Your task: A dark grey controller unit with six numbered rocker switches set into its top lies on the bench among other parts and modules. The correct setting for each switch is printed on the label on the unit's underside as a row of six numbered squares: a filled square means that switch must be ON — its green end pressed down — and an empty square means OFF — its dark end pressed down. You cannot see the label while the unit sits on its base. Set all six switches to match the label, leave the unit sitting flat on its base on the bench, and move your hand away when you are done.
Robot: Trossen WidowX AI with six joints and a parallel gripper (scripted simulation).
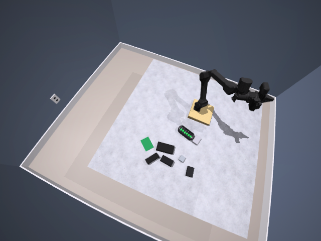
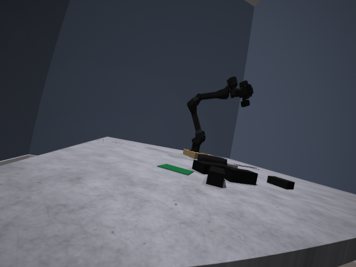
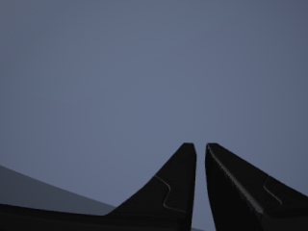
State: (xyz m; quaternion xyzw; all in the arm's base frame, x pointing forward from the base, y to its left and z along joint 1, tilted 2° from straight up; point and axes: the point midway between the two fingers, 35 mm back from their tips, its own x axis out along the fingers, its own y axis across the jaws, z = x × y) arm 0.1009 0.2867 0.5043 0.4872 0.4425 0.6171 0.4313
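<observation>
Right now the light grey block is 20 cm ahead of my gripper tip, 25 cm to the right of it and 53 cm below it. From my gripper tip the other things lie so: small grey cube 41 cm ahead, 31 cm to the right, 53 cm below; then flat green plate 41 cm ahead, 63 cm to the right, 54 cm below.
</observation>
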